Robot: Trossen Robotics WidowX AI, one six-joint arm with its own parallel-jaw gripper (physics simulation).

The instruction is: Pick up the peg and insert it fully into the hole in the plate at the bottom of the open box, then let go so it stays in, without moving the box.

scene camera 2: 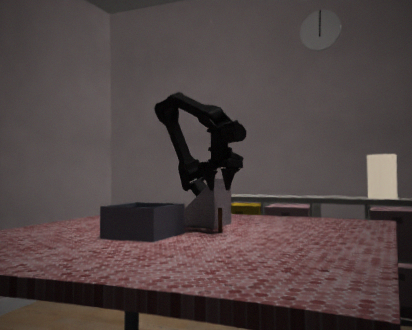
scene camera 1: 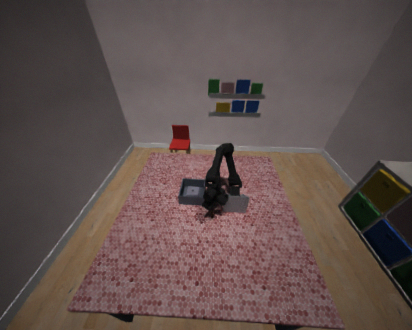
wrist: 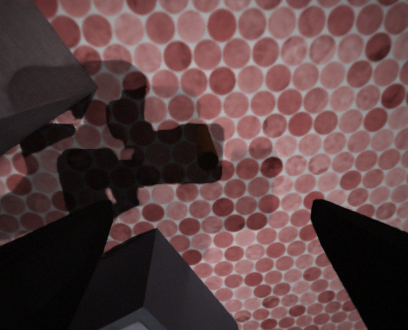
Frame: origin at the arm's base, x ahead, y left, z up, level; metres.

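Seen in the pictures: gripper, fingertip midpoint: [scene camera 2: 219, 190] [scene camera 1: 212, 205] [wrist: 212, 209]; arm's base, origin of the base link: [scene camera 2: 205, 195] [scene camera 1: 235, 195].
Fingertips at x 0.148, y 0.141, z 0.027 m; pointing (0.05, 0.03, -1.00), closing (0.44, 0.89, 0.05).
Observation:
Offsets run from my fingertips to a thing's top centre. Level surfaces: height alone.
The brown peg {dx +0.002, dy +0.002, dz -0.059 m} [scene camera 2: 220, 220] [wrist: 204, 142] stands upright on the table, in shadow in the wrist view. My gripper [scene camera 2: 220, 188] [wrist: 212, 209] is open and empty, pointing down above the peg with a gap between the fingertips and the peg's top. In the wrist view the peg shows between the fingers' lines, a little beyond the tips. The open grey-blue box {dx +0.182, dy -0.176, dz -0.041 m} [scene camera 1: 182, 197] [scene camera 2: 127, 222] [wrist: 175, 282] stands on the table beside the gripper. Its pale plate {dx +0.182, dy -0.176, dz -0.078 m} [scene camera 1: 188, 193] with a small dark hole lies at the bottom in scene camera 1; the hole looks unfilled.
A pale grey block [scene camera 1: 240, 202] [scene camera 2: 200, 212] [wrist: 37, 65] stands close to the arm and behind the peg in scene camera 2. The table {dz -0.139 m} [scene camera 1: 210, 270] [scene camera 2: 280, 270] has a red and pink dotted top. The arm's shadow lies around the peg in the wrist view.

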